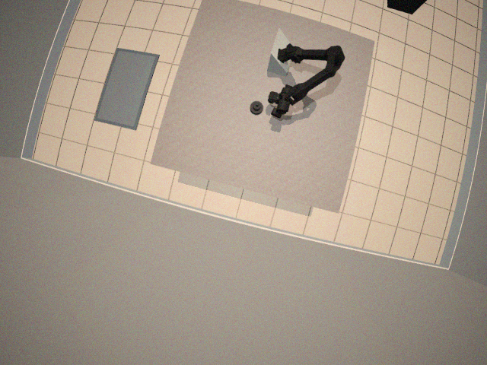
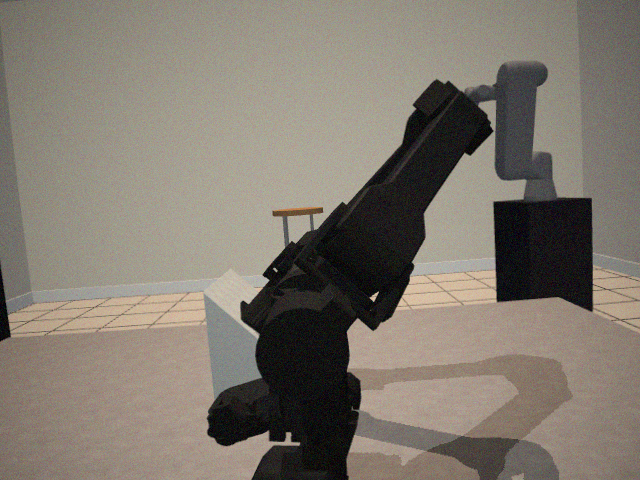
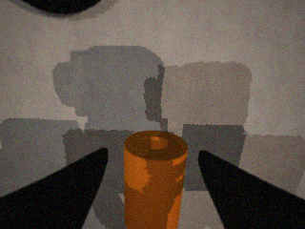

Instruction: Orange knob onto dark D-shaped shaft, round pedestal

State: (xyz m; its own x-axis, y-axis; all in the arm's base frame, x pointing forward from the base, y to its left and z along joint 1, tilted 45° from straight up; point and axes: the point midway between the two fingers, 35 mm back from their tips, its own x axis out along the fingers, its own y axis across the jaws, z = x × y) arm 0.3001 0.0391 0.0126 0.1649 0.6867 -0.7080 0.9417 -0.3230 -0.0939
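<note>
My gripper tip is 1 cm to the right of the orange knob and 1 cm below it. Round my gripper tip: dark round pedestal: 14 cm to the right, 2 cm ahead, 2 cm above.
</note>
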